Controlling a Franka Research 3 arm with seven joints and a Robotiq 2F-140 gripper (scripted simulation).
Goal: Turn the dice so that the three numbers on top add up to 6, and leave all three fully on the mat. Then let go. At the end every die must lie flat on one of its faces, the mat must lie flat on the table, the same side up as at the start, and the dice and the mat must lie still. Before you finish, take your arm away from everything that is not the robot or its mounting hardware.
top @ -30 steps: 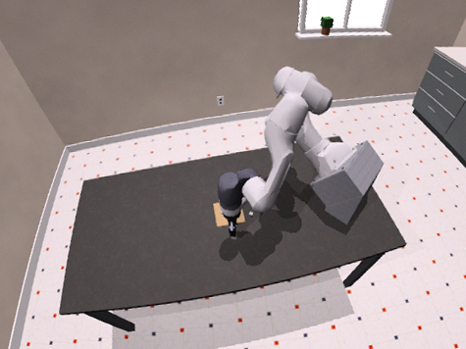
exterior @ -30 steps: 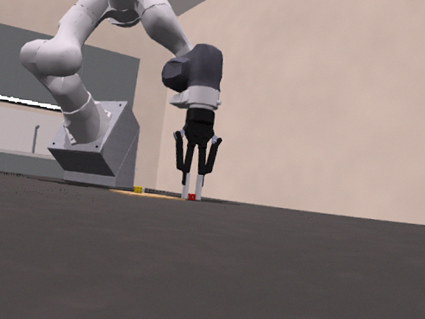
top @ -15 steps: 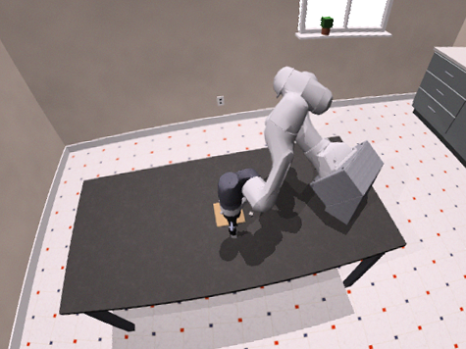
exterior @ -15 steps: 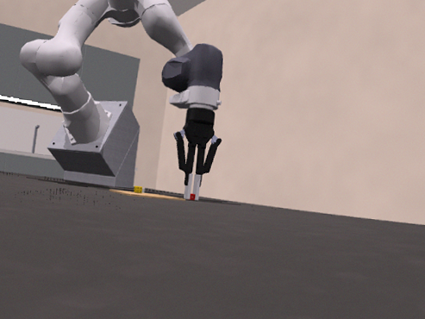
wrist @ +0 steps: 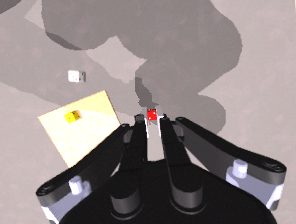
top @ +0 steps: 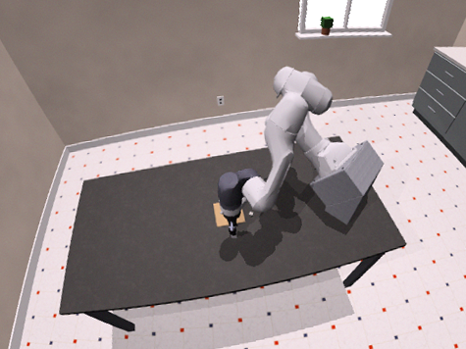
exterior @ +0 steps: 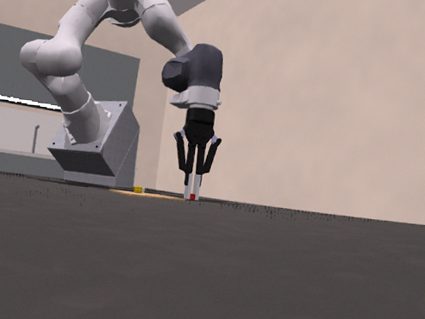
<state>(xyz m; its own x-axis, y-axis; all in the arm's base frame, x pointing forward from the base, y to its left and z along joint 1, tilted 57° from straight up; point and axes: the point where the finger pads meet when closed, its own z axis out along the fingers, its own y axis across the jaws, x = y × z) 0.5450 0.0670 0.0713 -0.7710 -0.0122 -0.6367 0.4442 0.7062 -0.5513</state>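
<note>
The tan mat lies 13 cm to the right of my hand, 4 cm behind it and 3 cm below it. Round my hand: yellow die (11 cm to the right, 8 cm behind, 2 cm below); red die (3 cm below); white die (13 cm behind, 6 cm to the right, 3 cm below).
</note>
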